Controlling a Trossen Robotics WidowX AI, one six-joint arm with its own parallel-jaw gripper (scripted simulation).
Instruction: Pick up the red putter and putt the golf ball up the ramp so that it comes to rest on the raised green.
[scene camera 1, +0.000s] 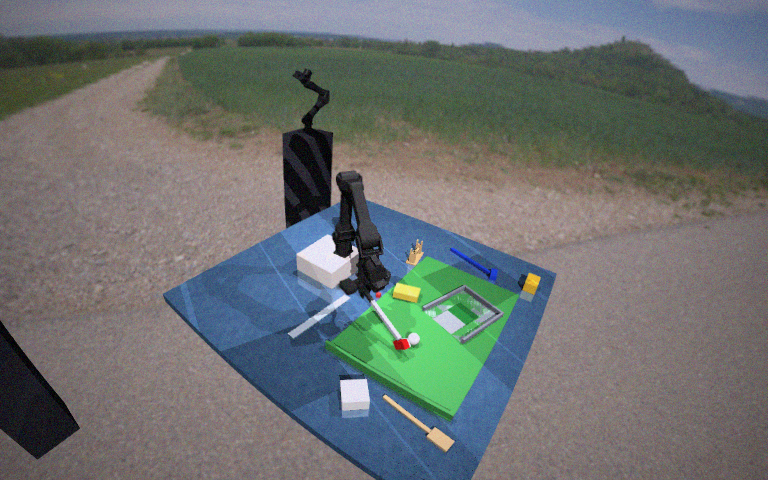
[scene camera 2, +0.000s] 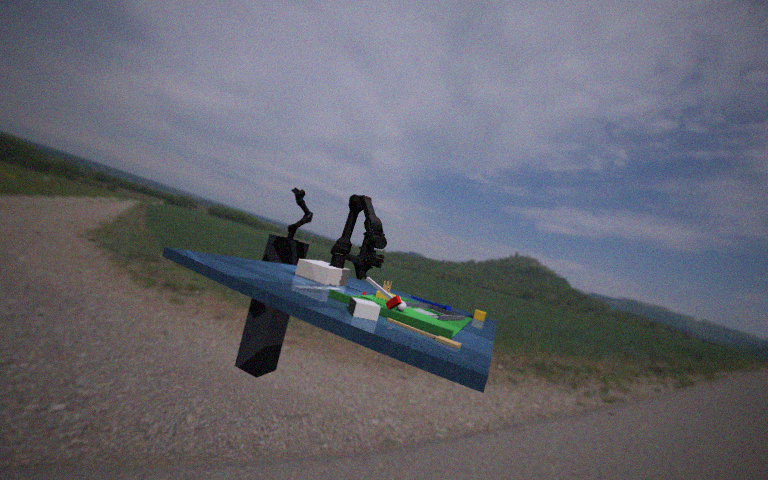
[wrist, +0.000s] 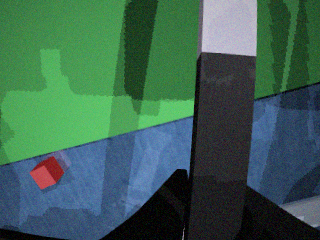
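Green mat (scene camera 2: 454, 325): the same spot of the mat is at (scene camera 1: 476, 358).
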